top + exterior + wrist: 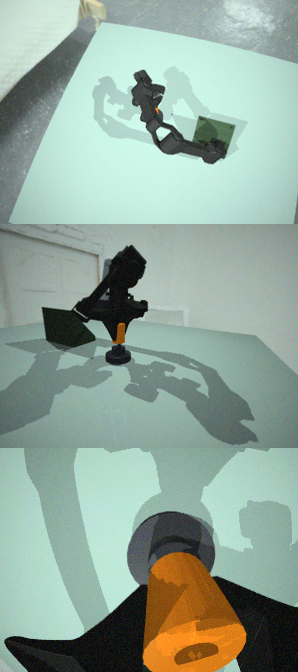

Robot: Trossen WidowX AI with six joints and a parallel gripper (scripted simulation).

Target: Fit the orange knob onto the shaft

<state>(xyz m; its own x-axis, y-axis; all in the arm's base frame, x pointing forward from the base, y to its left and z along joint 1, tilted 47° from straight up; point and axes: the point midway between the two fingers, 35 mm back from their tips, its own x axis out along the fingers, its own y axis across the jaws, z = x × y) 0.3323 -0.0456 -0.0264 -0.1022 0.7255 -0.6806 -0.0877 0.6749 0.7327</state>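
My gripper tip is now 2 cm below the orange knob. From my gripper tip the other things lie so: dark pedestal 4 cm below.
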